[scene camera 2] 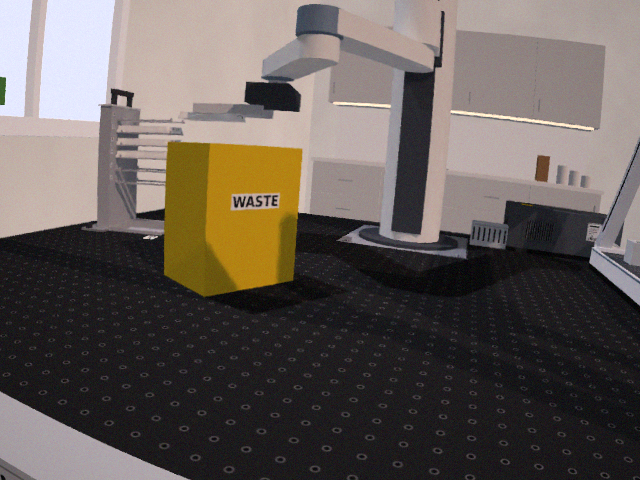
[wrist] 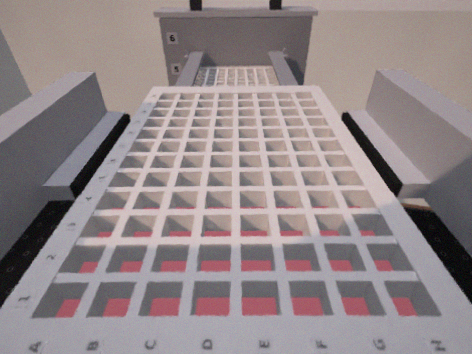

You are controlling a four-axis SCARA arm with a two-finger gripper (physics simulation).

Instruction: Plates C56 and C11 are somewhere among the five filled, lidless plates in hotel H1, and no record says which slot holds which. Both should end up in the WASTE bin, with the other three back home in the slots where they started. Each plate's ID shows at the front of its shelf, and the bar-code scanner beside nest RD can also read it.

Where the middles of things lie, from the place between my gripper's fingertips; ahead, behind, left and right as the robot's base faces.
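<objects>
You'd find the dark grey device (scene camera 2: 572, 227) 400 mm behind my hand, 840 mm to the left of it and 220 mm below it.
</objects>
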